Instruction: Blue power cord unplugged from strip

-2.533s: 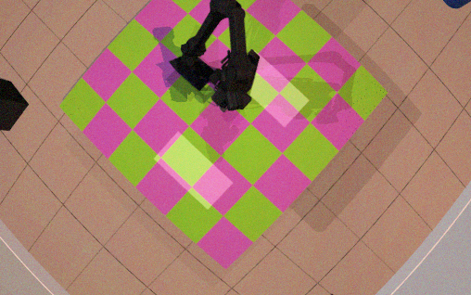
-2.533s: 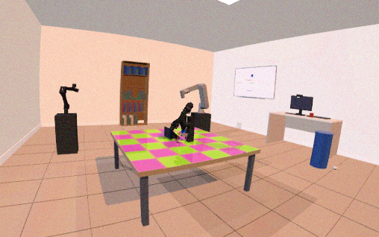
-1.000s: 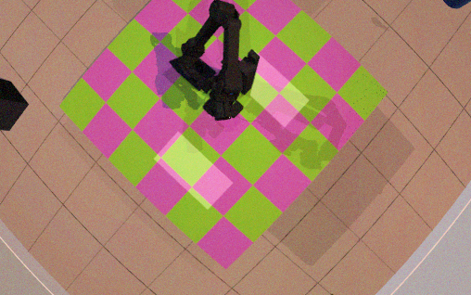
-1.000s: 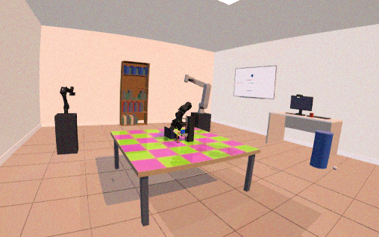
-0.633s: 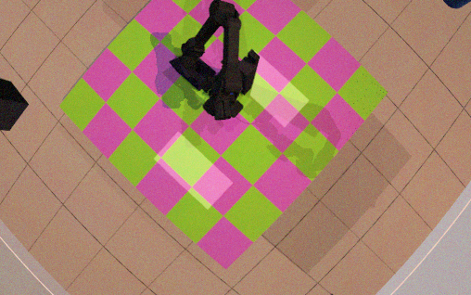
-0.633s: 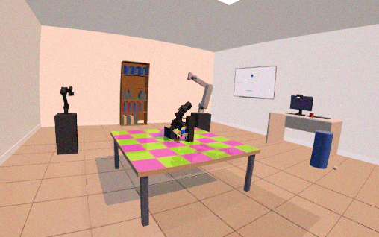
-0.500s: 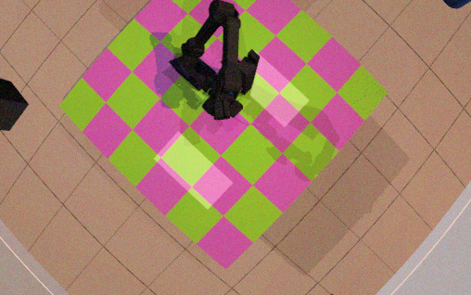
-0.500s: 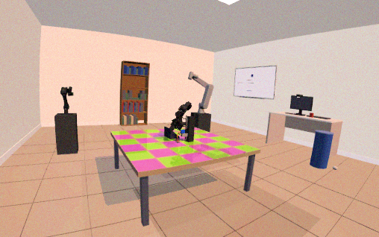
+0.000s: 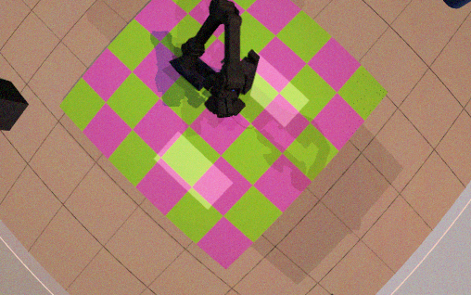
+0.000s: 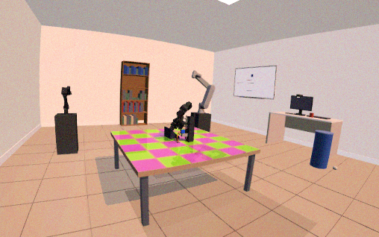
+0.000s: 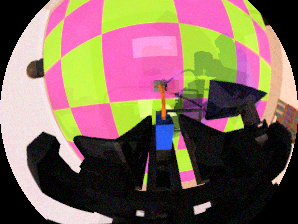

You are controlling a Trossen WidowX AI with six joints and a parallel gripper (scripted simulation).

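Right now my gripper tip is 5 cm to the right of the blue plug and 1 cm above it.
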